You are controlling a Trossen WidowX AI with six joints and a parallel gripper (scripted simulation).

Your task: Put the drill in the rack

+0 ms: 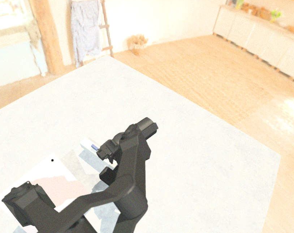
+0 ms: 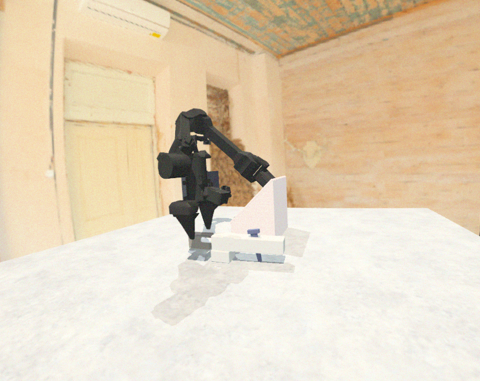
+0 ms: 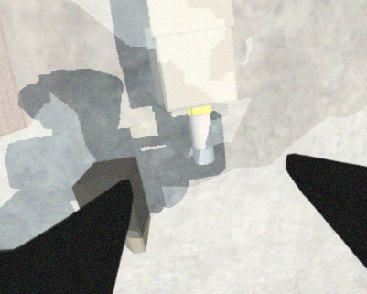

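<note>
Right now the drill is 6 cm to the left of my gripper tip, 2 cm below it and 1 cm behind it. Round my gripper tip: white block: 12 cm to the left, 3 cm below, 2 cm behind; grey rack: 7 cm behind, 6 cm to the right, 5 cm below; blue key: 15 cm to the left, 3 cm behind, 1 cm below.
</note>
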